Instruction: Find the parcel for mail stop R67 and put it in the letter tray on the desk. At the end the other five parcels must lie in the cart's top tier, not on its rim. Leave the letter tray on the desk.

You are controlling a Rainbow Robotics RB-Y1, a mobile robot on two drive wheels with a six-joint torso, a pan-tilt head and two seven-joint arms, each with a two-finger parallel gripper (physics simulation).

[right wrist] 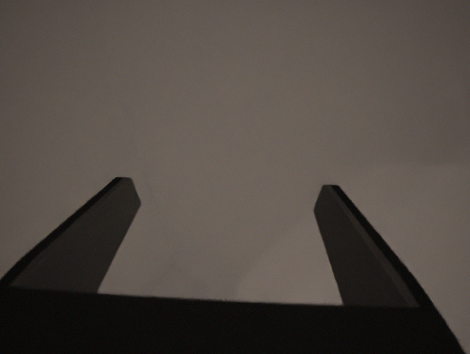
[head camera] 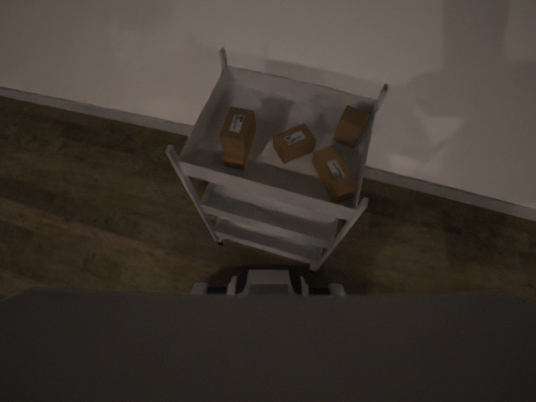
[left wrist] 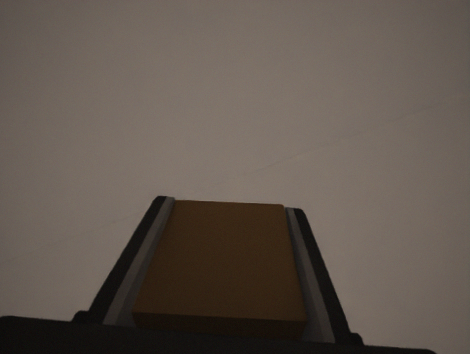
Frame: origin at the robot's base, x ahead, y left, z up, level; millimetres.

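Seen in the pictures: left gripper, fingertip midpoint: [left wrist: 228,215]; right gripper, fingertip midpoint: [right wrist: 226,194].
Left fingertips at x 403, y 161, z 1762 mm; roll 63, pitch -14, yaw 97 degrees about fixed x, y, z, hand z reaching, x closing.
Observation:
Pixels of each thing's top centre, then the offset from my left fingertips to it. Level surfaces: height alone.
- brown parcel, middle of its top: [left wrist: 244,316] dx -49, dy -11, dz +110 mm
- brown box, middle of its top: [head camera: 239,136] dx -32, dy -84, dz -1047 mm
- Wooden floor, its level: dz -1762 mm
My left gripper [left wrist: 228,215] is shut on a brown parcel [left wrist: 225,260], whose visible face bears no label. My right gripper [right wrist: 226,194] is open, with nothing between its fingers. In the head view, a parcel [head camera: 239,125] stands at the left of the cart's top tier, with a brown box [head camera: 234,159] showing under or against its near side. Another parcel [head camera: 294,143] lies mid-tier, one [head camera: 335,172] near the front right corner, and one [head camera: 352,125] at the right wall. The labels are too small to read. The letter tray and desk do not show.
The grey three-tier cart [head camera: 265,183] stands in front of me against a pale wall [head camera: 125,60]. Its corner posts [head camera: 192,192] rise above the rim. Wooden floor [head camera: 100,200] shows on both sides. Part of my own base [head camera: 268,281] shows close to the cart's near side.

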